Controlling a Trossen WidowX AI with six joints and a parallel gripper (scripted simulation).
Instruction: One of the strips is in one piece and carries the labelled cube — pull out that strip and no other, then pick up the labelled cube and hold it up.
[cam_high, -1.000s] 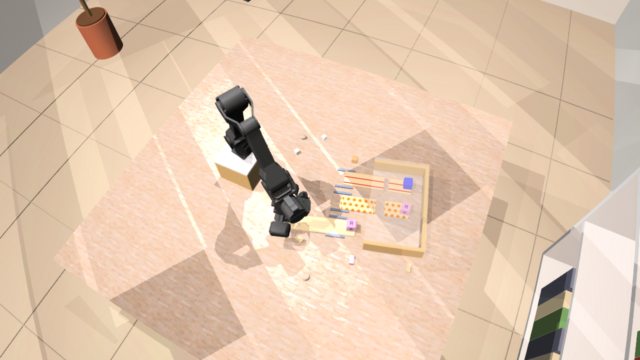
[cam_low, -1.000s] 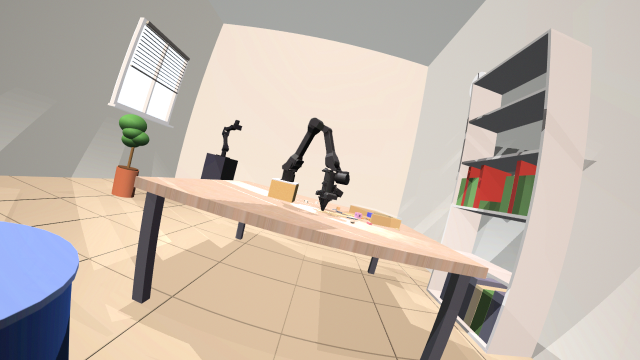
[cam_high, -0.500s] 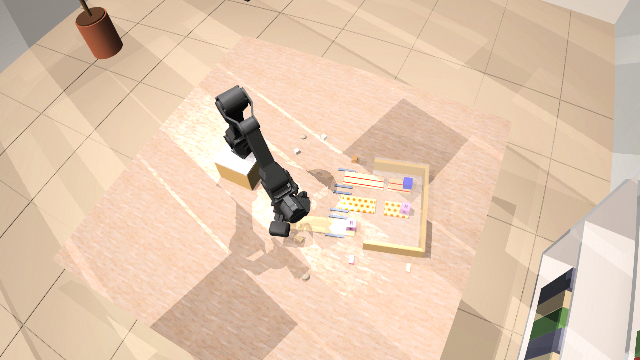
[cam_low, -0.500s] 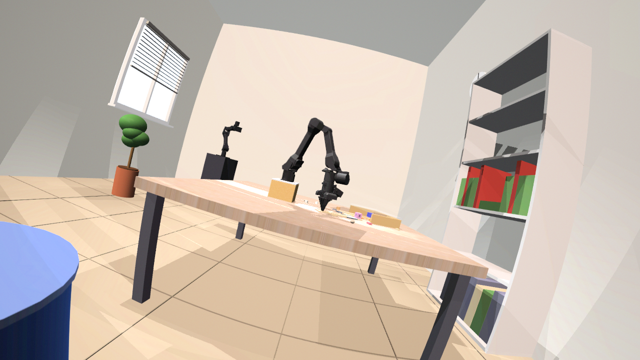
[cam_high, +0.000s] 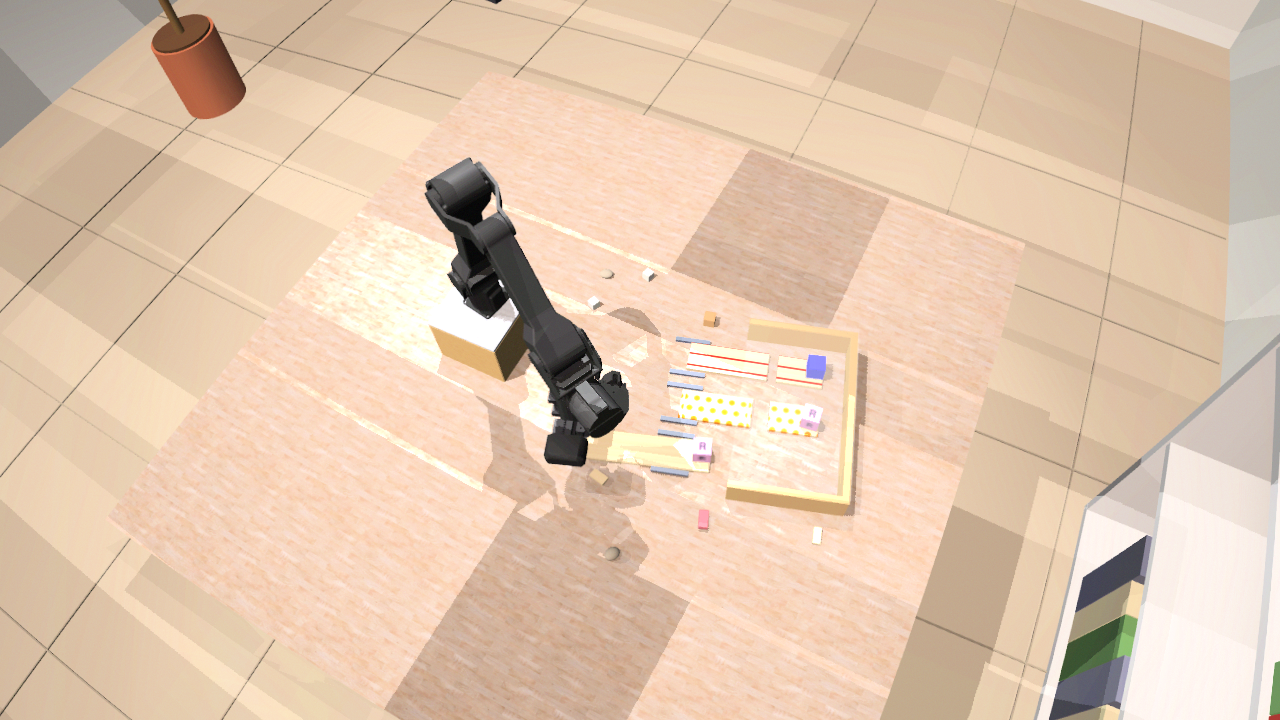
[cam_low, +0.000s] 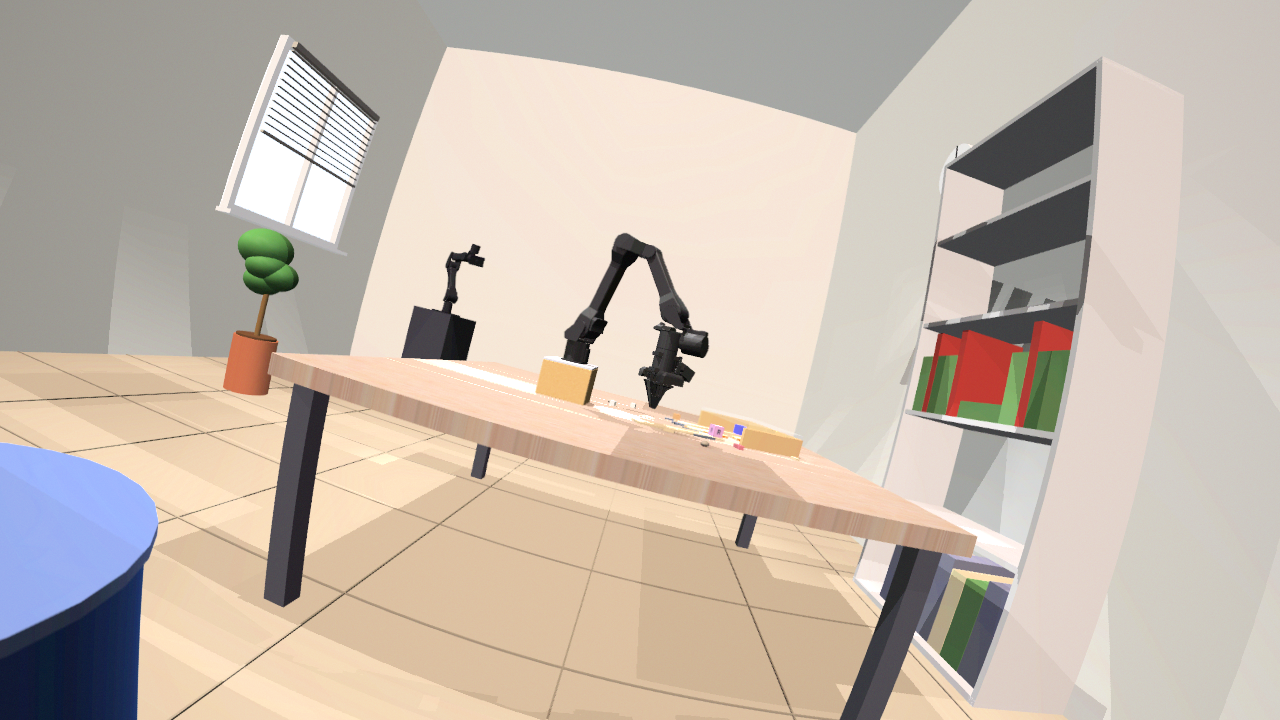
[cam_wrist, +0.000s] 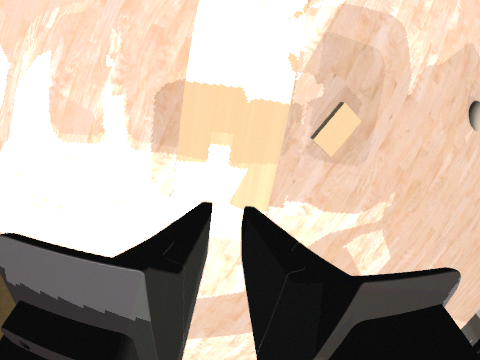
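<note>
The pink block lies 240 mm ahead of my gripper tip, 40 mm below it and 10 mm to the left of it. Round my gripper tip: tan cube: 330 mm to the left, 30 mm below, 30 mm ahead.
</note>
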